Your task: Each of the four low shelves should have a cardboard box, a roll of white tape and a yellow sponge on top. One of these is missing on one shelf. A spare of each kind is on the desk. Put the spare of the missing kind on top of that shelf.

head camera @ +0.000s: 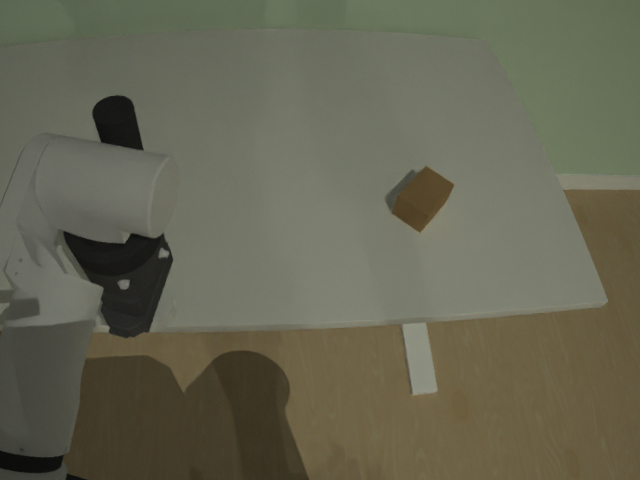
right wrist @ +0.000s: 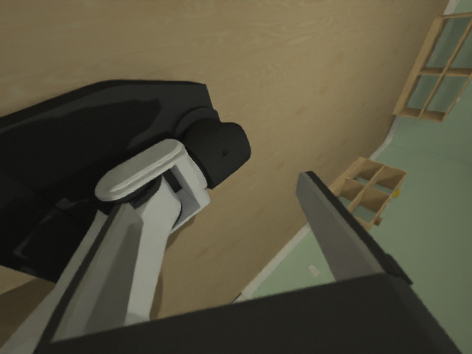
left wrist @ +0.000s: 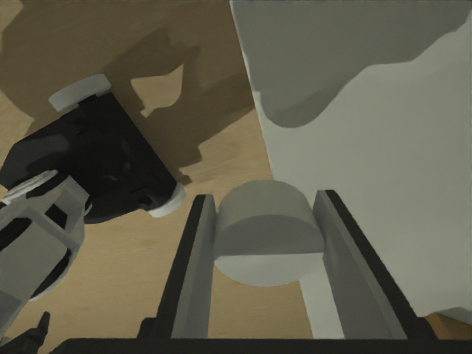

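Where they show: left gripper, between the fingertips: (head camera: pixel 149 307) (left wrist: pixel 263 205); right gripper, between the fingertips: (right wrist: pixel 218 197) (left wrist: pixel 27 325); robot's base, origin of its link: (left wrist: pixel 139 143).
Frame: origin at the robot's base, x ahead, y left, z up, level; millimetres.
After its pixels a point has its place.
My left gripper (left wrist: pixel 263 205) @[y 112, x 565, z 806 mm] is shut on the roll of white tape (left wrist: pixel 270 232) @[y 116, x 567, z 827 mm], seen in the left wrist view over the desk's edge. In the head view its fingers are hidden under the arm. My right gripper (right wrist: pixel 218 197) @[y -219, x -292, z 611 mm] is open and empty, away from the desk. The spare cardboard box (head camera: pixel 423 198) @[y -315, x 706, z 771 mm] stands on the desk (head camera: pixel 310 155) @[y -161, x 866, z 721 mm] (left wrist: pixel 360 165) @[y 50, x 642, z 721 mm], right of centre in the head view. A low shelf (right wrist: pixel 375 198) @[y 1916, x -2321, z 483 mm] in the right wrist view bears a yellow sponge (right wrist: pixel 396 193) @[y 1966, x -2600, z 631 mm] and a small brown box (right wrist: pixel 378 221) @[y 1867, x -1964, z 641 mm]; tape there cannot be made out. No spare sponge shows.
Another low shelf (right wrist: pixel 419 65) @[y 904, x -4014, z 64 mm] stands at the upper right of the right wrist view, by the green wall (right wrist: pixel 430 200) @[y 2254, x -3012, z 975 mm]. The robot's black base (left wrist: pixel 95 150) @[y 84, x -43, z 191 mm] (right wrist: pixel 90 135) @[y -156, x -230, z 170 mm] is on the wooden floor beside the desk. A white desk foot (head camera: pixel 421 361) sticks out below the desk's near edge.
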